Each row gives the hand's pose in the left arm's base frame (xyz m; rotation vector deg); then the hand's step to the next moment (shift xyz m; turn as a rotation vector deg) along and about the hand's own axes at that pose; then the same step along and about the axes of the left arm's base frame.
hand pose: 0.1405 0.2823 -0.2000 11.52 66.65 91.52
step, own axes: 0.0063 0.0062 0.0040 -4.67 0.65 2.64
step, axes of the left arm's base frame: -0.0039 0.0079 0.0040 3.11 -2.27 3.79
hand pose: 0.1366 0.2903 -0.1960 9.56 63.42 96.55
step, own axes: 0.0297 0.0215 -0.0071 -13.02 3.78 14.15
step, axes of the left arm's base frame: -0.0316 0.0199 0.0000 11.34 -2.41 15.80
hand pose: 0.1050 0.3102 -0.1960 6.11 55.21 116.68
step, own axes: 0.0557 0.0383 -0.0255 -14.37 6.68 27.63
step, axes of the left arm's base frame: -0.0708 0.0129 -0.0068 15.65 3.63 27.50
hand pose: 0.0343 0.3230 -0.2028 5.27 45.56 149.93
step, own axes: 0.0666 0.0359 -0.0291 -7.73 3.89 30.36
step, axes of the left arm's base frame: -0.0790 -0.0160 -0.0082 11.04 9.78 27.91
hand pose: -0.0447 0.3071 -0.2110 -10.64 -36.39 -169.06
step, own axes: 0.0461 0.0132 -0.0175 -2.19 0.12 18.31
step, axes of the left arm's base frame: -0.0452 -0.0233 -0.0039 3.91 7.70 16.30
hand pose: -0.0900 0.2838 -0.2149 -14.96 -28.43 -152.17
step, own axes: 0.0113 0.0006 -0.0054 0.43 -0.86 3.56
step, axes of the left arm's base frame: -0.0104 -0.0068 -0.0019 -0.39 1.93 3.12
